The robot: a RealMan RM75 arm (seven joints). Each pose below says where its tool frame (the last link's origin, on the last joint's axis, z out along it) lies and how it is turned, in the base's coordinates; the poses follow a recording.
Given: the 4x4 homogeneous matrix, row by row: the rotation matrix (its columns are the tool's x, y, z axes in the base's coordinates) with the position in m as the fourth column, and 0 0 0 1 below. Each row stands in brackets.
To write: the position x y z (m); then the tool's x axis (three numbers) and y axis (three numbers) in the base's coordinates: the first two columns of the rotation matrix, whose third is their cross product. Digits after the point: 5 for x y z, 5 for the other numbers.
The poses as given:
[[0.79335 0.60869 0.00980 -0.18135], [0.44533 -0.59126 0.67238 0.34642], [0.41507 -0.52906 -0.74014 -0.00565], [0 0 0 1]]
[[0.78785 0.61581 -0.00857 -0.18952], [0.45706 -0.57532 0.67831 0.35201], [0.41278 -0.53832 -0.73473 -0.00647], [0 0 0 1]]
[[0.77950 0.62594 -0.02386 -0.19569], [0.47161 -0.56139 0.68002 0.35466], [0.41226 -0.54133 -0.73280 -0.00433], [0 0 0 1]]
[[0.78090 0.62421 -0.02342 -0.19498], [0.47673 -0.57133 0.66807 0.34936], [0.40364 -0.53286 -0.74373 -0.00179], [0 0 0 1]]
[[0.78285 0.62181 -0.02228 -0.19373], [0.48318 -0.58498 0.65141 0.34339], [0.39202 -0.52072 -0.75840 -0.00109], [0 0 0 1]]
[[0.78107 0.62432 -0.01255 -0.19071], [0.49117 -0.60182 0.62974 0.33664], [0.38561 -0.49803 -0.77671 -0.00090], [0 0 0 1]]
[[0.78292 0.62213 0.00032 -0.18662], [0.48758 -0.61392 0.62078 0.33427], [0.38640 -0.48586 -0.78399 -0.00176], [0 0 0 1]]
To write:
-0.18135 0.34642 -0.00565 0.79335 0.44533 0.41507 0.60869 -0.59126 -0.52906
-0.18952 0.35201 -0.00647 0.78785 0.45706 0.41278 0.61581 -0.57532 -0.53832
-0.19569 0.35466 -0.00433 0.77950 0.47161 0.41226 0.62594 -0.56139 -0.54133
-0.19498 0.34936 -0.00179 0.78090 0.47673 0.40364 0.62421 -0.57133 -0.53286
-0.19373 0.34339 -0.00109 0.78285 0.48318 0.39202 0.62181 -0.58498 -0.52072
-0.19071 0.33664 -0.00090 0.78107 0.49117 0.38561 0.62432 -0.60182 -0.49803
-0.18662 0.33427 -0.00176 0.78292 0.48758 0.38640 0.62213 -0.61392 -0.48586

